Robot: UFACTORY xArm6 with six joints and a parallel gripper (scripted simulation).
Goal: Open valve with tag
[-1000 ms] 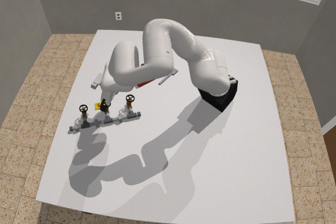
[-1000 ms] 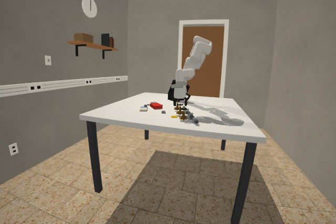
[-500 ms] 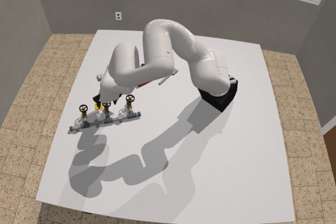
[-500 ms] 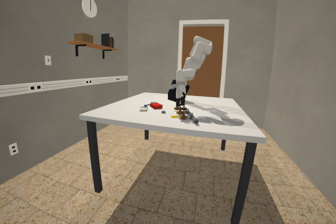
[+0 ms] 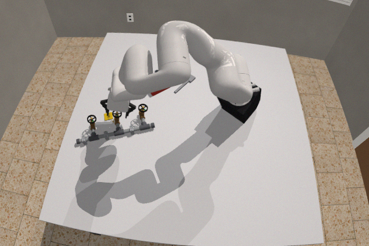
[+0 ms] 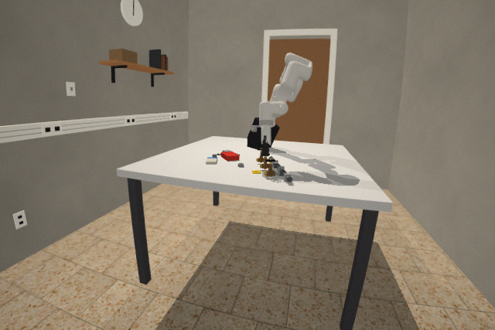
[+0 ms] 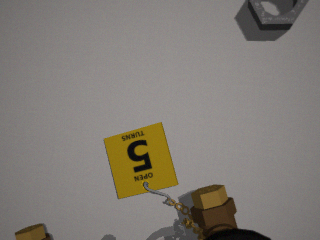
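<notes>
My hand is 60 mm short of the yellow tag, 30 mm to the left of it and 80 mm above it. From my hand the other things lie so: red box (200 mm behind, 230 mm to the right, 70 mm below); grey nut (30 mm behind, 140 mm to the right, 80 mm below); blue block (80 mm behind, 320 mm to the right, 80 mm below).
</notes>
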